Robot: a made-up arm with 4 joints. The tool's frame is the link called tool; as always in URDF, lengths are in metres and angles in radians. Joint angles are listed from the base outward.
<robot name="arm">
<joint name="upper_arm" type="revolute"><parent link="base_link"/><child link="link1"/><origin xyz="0 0 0.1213"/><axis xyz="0 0 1"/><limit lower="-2.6" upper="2.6"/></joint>
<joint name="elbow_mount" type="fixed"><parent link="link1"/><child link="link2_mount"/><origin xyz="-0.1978 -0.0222 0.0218"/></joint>
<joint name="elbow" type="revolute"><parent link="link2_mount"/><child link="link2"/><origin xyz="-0.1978 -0.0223 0.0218" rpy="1.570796 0 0"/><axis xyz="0 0 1"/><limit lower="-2.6" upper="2.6"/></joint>
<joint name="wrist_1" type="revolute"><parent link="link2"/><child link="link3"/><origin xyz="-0.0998 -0.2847 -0.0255" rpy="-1.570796 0 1.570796"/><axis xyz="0 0 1"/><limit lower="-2.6" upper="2.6"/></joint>
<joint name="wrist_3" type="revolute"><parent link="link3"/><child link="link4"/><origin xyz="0.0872 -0.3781 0.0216" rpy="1.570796 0 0"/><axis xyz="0 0 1"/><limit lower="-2.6" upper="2.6"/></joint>
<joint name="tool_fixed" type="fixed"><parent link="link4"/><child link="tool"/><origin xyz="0.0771 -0.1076 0.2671" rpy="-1.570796 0 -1.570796"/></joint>
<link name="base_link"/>
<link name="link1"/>
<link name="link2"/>
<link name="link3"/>
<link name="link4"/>
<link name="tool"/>
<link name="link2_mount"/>
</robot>
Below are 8 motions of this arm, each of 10 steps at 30 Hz.
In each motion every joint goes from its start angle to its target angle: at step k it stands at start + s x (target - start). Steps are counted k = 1, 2, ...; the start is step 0. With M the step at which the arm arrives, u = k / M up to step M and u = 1 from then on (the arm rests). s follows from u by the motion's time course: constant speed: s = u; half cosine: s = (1 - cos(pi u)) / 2; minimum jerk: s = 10 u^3 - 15 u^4 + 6 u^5.
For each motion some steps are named. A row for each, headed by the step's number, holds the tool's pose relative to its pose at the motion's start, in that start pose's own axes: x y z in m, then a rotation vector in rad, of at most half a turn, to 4 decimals.
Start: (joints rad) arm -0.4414 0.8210 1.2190 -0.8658
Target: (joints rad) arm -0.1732 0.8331 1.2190 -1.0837
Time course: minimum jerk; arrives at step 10
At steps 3, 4, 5, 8, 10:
3: 0.0279 -0.0033 -0.0181 0.0138 0.0069 0.0301
4: 0.0548 -0.0054 -0.0345 0.0260 0.0135 0.0591
5: 0.0871 -0.0063 -0.0530 0.0391 0.0213 0.0939
8: 0.1677 -0.0023 -0.0937 0.0654 0.0401 0.1804
10: 0.1784 -0.0011 -0.0986 0.0683 0.0425 0.1919

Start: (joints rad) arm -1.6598 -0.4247 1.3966 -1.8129
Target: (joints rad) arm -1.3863 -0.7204 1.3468 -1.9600
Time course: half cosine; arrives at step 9
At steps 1, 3, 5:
1: 0.0025 -0.0016 0.0045 -0.0093 -0.0014 -0.0043
3: 0.0192 -0.0128 0.0382 -0.0762 -0.0102 -0.0390
5: 0.0384 -0.0285 0.0915 -0.1744 -0.0191 -0.1028

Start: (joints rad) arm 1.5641 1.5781 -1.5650 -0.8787
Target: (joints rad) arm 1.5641 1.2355 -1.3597 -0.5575
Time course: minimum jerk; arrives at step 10
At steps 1, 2, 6, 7, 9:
1: -0.0028 0.0001 -0.0011 0.0011 -0.0027 -0.0032
2: -0.0191 0.0008 -0.0073 0.0075 -0.0184 -0.0219
6: -0.2231 0.0401 -0.0841 0.0622 -0.2001 -0.2651
7: -0.2719 0.0585 -0.1017 0.0683 -0.2400 -0.3267
9: -0.3196 0.0802 -0.1183 0.0715 -0.2778 -0.3885

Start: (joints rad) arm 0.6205 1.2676 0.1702 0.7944
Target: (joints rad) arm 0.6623 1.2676 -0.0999 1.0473
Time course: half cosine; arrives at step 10
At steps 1, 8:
1: -0.0039 -0.0018 -0.0029 0.0055 -0.0062 -0.0052
8: -0.1497 -0.0413 -0.1155 0.1817 -0.2278 -0.2147

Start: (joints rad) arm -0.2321 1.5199 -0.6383 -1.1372
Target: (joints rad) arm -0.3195 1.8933 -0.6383 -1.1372
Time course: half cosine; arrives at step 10
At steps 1, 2, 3, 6, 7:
1: 0.0013 0.0002 0.0059 -0.0058 -0.0074 0.0003
2: 0.0050 0.0012 0.0230 -0.0226 -0.0288 0.0013
3: 0.0101 0.0032 0.0500 -0.0490 -0.0619 0.0028
6: 0.0223 0.0191 0.1618 -0.1591 -0.1938 0.0106
7: 0.0235 0.0267 0.1970 -0.1943 -0.2339 0.0136

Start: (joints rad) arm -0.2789 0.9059 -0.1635 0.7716
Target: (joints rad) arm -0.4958 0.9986 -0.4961 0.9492
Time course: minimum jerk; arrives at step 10
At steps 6, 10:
6: -0.0988 0.0143 -0.0194 0.0228 -0.2058 -0.1247
10: -0.1408 0.0235 -0.0359 0.0337 -0.3052 -0.1763

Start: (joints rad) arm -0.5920 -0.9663 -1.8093 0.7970
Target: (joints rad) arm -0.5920 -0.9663 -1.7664 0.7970
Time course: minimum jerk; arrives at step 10
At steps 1, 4, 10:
1: 0.0002 0.0001 0.0002 -0.0003 0.0000 0.0003
4: 0.0063 0.0030 0.0061 -0.0095 0.0000 0.0097
10: 0.0196 0.0099 0.0192 -0.0300 0.0000 0.0307

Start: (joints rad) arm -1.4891 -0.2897 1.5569 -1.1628
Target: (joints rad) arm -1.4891 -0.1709 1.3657 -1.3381
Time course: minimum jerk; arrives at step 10
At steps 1, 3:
1: 0.0009 0.0000 -0.0009 0.0016 0.0015 0.0011
3: 0.0179 0.0001 -0.0175 0.0298 0.0280 0.0214

